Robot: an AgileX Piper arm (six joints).
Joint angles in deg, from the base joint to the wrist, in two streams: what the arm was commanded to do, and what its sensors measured. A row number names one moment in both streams.
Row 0, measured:
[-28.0, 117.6, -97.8, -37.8, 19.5, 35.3]
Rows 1 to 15, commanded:
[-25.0, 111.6, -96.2, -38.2, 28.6, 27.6]
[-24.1, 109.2, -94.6, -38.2, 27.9, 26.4]
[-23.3, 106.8, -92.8, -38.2, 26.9, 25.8]
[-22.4, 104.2, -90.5, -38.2, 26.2, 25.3]
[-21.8, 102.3, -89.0, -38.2, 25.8, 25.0]
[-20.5, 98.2, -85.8, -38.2, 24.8, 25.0]
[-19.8, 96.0, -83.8, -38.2, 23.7, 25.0]
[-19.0, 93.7, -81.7, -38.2, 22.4, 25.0]
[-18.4, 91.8, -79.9, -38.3, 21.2, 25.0]
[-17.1, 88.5, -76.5, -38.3, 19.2, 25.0]
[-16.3, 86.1, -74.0, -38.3, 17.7, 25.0]
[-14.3, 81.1, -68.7, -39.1, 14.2, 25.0]
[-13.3, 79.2, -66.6, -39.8, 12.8, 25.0]
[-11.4, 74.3, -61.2, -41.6, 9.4, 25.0]
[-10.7, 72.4, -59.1, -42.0, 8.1, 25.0]
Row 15, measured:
[-13.4, 80.0, -66.8, -39.3, 13.7, 25.6]
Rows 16 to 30, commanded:
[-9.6, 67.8, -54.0, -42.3, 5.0, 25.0]
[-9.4, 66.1, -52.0, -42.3, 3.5, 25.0]
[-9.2, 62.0, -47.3, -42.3, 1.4, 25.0]
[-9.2, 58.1, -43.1, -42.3, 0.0, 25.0]
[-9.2, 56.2, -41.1, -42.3, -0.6, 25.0]
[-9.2, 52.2, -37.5, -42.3, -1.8, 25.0]
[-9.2, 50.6, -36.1, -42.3, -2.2, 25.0]
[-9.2, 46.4, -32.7, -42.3, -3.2, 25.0]
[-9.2, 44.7, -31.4, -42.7, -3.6, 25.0]
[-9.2, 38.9, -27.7, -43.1, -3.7, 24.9]
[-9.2, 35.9, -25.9, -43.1, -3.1, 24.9]
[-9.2, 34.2, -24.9, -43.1, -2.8, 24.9]
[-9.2, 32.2, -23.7, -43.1, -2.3, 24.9]
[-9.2, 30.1, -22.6, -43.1, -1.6, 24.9]
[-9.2, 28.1, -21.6, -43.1, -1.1, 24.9]
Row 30, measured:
[-9.2, 34.8, -25.2, -42.4, -2.3, 25.5]
